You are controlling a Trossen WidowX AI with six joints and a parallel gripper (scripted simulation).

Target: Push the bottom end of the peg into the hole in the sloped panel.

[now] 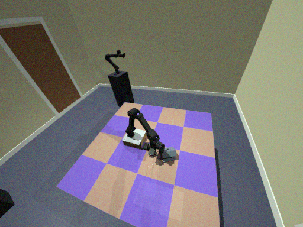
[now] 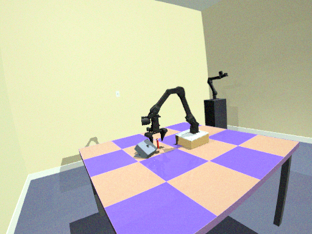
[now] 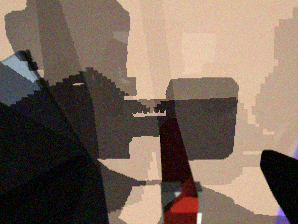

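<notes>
My gripper tip is 10 mm below the red peg. Round my gripper tip: grey sloped panel: 110 mm ahead, 60 mm to the left.
</notes>
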